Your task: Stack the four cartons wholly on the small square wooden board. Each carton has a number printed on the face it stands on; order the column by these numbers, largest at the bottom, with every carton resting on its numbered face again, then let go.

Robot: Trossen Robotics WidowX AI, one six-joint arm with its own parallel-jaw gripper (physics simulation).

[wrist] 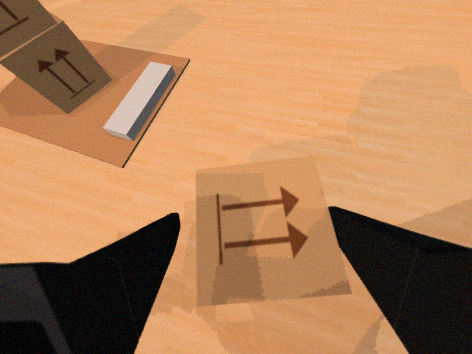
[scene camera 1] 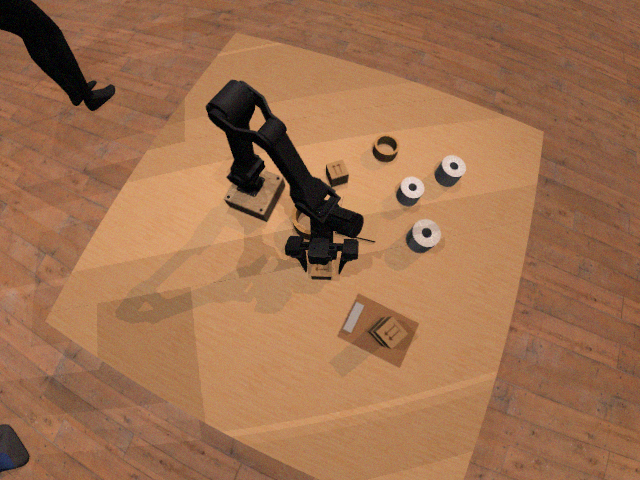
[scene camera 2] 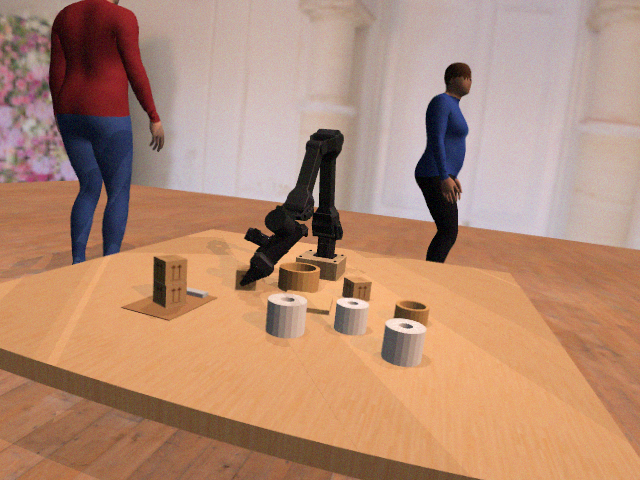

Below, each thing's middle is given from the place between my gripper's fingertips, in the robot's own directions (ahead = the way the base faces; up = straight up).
Scene:
I see my gripper 3 cm short of the square wooden board (scene camera 1: pixel 371 211), 19 cm to the right of it and 1 cm above it.

